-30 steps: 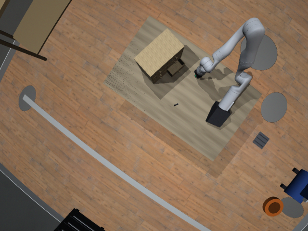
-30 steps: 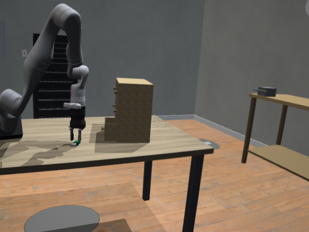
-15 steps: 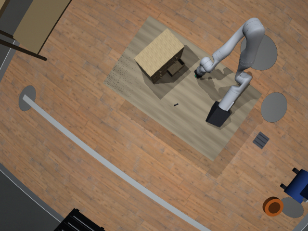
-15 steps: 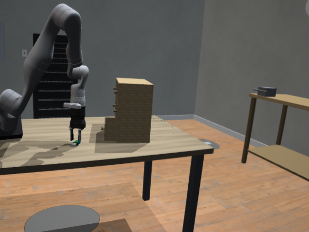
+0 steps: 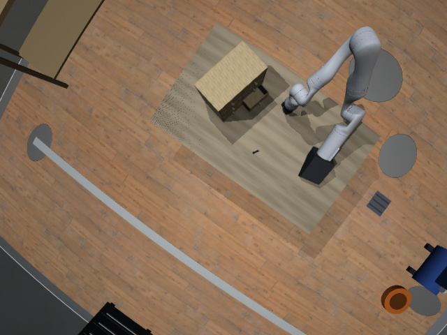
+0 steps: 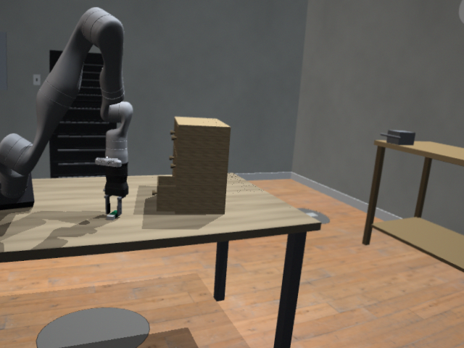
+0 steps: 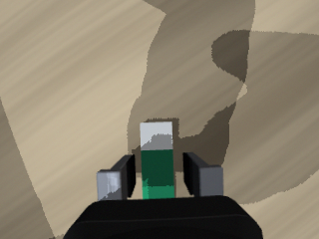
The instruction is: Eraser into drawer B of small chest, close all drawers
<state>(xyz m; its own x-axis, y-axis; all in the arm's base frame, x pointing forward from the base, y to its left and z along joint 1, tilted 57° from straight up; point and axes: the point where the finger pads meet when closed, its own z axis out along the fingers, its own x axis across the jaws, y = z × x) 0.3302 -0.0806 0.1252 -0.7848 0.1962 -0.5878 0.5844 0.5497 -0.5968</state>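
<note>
Now: the eraser 10 mm to the right of my hand and 20 mm below it. The rest, counted from my hand: drawer: 260 mm ahead, 50 mm to the left; then dark object: 30 mm ahead, 340 mm to the left, 20 mm below.
</note>
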